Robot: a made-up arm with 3 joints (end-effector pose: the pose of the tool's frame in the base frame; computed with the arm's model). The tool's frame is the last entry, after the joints. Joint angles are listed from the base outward.
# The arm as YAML. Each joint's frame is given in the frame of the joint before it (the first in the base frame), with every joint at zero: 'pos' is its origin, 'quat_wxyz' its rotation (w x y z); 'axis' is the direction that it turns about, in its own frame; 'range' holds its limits. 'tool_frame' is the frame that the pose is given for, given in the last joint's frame.
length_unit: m
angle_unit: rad
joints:
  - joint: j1
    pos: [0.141, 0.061, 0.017]
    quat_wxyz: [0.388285, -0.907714, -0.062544, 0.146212]
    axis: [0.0, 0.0, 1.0]
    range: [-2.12, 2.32]
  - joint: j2
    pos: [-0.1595, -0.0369, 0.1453]
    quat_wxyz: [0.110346, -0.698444, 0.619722, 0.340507]
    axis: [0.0, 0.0, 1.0]
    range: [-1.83, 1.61]
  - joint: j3
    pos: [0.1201, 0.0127, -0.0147]
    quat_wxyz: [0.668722, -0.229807, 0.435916, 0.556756]
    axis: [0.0, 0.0, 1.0]
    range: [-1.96, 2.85]
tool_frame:
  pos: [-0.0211, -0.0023, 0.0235]
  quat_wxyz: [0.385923, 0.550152, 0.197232, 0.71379]
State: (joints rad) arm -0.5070 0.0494 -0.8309
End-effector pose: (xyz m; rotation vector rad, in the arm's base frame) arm -0.1015 0.0705 0.0290 0.9243 -0.5447 -2.8530
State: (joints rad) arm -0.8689 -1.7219 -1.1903
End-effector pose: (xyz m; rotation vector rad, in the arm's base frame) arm 0.0616 0.0970 -0.0590 -1.4058 -0.6737 -2.3248
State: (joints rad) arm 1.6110 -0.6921 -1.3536
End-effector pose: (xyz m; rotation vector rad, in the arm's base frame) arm 0.2268 0.2107 0.0345 1.7408 0.4225 0.7307
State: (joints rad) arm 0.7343 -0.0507 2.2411
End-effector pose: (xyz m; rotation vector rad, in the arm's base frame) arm 0.0957 0.2783 0.1471 0.7792 -1.3659 -0.0350
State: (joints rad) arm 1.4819 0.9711 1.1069
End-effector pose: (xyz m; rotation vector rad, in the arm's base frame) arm 0.1820 0.3816 0.1175 0.2592 -2.0481 -0.4156
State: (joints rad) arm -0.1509 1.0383 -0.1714
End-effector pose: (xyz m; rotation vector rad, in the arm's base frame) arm -0.1748 0.1225 0.0235 -2.0875 1.3034 1.6373
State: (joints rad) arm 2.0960 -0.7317 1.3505
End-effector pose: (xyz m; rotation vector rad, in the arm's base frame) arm 0.2650 0.1352 -0.0405 -1.3729 -0.6623 -1.5492
